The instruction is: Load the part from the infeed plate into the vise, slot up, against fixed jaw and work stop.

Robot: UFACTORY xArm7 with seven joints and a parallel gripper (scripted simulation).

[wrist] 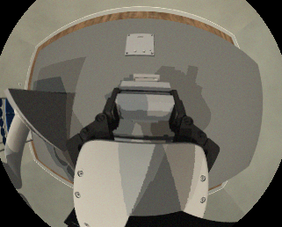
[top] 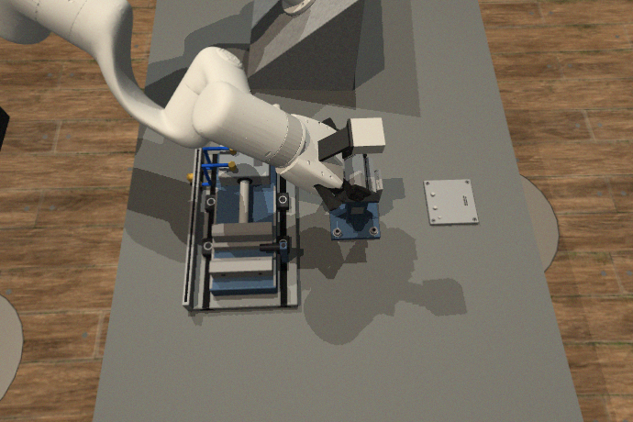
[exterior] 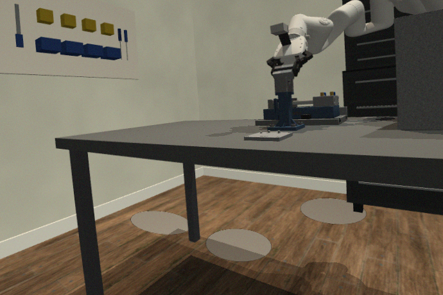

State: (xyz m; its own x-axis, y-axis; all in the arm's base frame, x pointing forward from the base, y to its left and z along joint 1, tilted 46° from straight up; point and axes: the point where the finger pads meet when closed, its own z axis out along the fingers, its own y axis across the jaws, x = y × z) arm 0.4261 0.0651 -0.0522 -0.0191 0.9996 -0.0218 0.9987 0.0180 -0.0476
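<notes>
My hand is 12 cm above the V-block post and 1 cm to the right of it. Round my hand: part (1 cm to the left); then cylinder rod (19 cm to the right, 10 cm below, 1 cm ahead); then work stop (14 cm to the right, 9 cm below, 9 cm ahead).
</notes>
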